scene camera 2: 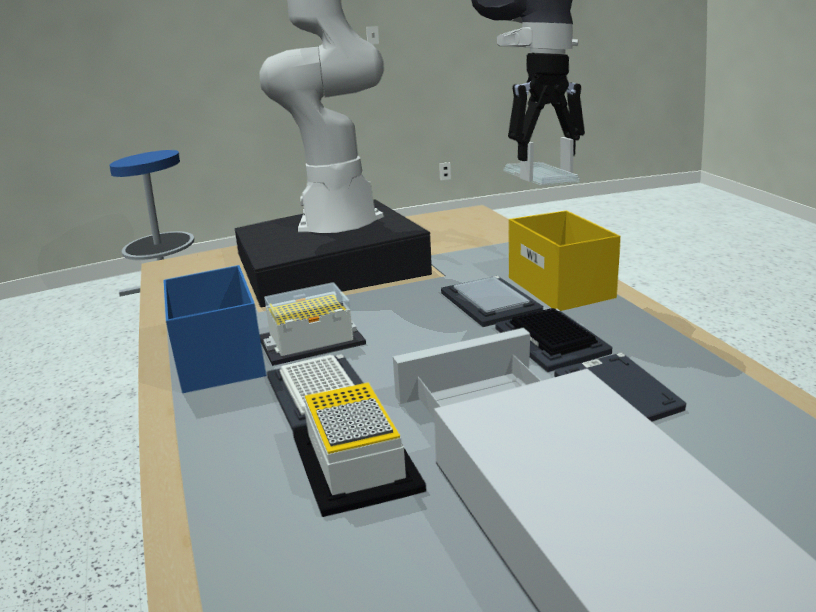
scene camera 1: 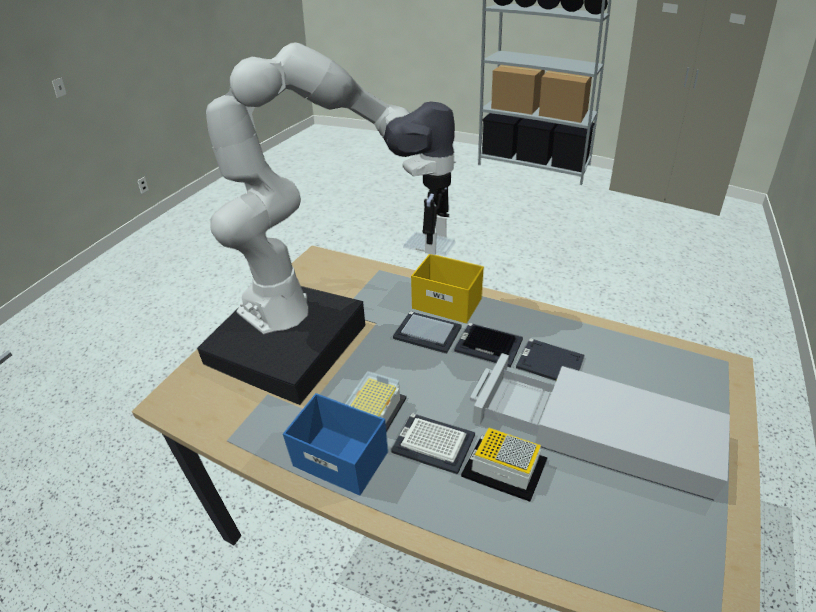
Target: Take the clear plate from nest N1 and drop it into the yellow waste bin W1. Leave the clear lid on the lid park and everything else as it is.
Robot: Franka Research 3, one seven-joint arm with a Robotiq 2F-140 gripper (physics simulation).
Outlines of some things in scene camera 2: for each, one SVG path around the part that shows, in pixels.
My gripper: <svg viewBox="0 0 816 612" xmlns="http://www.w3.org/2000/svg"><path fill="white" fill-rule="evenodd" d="M566 54L528 53L528 80L525 84L514 84L512 87L514 99L508 137L518 142L520 178L529 182L533 181L534 143L530 142L530 139L545 104L551 103L555 108L565 136L560 137L560 169L573 173L573 156L575 156L576 140L578 141L580 136L585 134L580 99L581 85L569 83L567 80L569 56Z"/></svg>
A grey device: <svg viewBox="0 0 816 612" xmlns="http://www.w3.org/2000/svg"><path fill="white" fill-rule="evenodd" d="M393 356L395 396L400 404L421 400L434 418L437 466L538 612L816 612L816 560L588 369L541 381L529 370L530 333L524 328Z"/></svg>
A clear lid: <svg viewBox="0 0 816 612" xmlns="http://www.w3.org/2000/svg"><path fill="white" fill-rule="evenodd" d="M454 285L459 294L486 313L506 311L523 307L523 304L530 303L527 298L495 277Z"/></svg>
A black plate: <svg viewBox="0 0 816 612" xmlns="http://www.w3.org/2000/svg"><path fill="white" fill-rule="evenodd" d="M510 320L515 329L524 328L530 333L530 341L551 356L559 353L561 355L572 353L598 343L594 335L554 308L516 316Z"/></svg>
A white plate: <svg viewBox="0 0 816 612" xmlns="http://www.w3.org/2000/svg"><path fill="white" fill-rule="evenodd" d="M333 355L281 367L280 374L301 415L305 414L304 398L306 395L354 386Z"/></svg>
